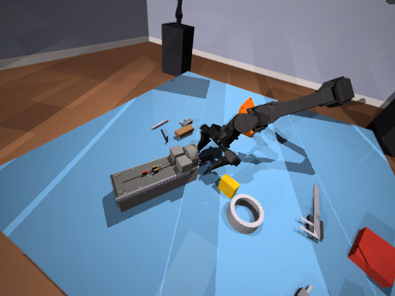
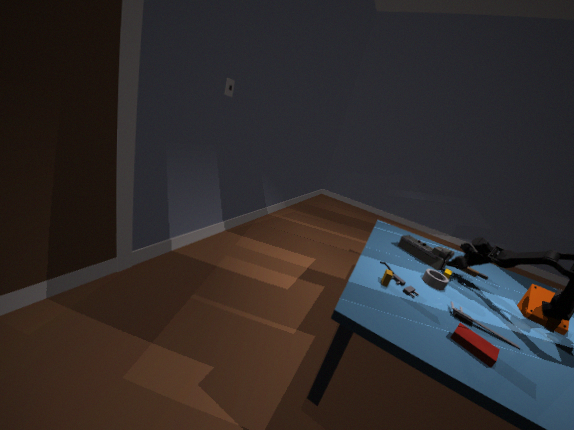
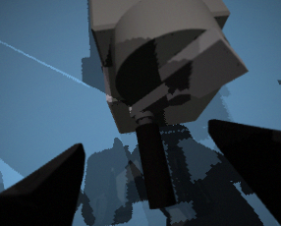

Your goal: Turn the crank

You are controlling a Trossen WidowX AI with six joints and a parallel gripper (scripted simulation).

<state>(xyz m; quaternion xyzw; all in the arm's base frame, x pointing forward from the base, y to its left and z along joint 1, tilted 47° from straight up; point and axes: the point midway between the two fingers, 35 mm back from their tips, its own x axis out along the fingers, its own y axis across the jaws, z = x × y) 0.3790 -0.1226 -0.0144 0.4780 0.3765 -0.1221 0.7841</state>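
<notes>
Now: gripper tip 2 cm past the dark crank handle and 1 cm to the right of it. Round my gripper tip: yellow block: 12 cm to the left, 3 cm below, 3 cm ahead; red pointer: 15 cm ahead, 13 cm to the right, 2 cm above; brown block: 16 cm to the right, 16 cm behind, 5 cm below.
</notes>
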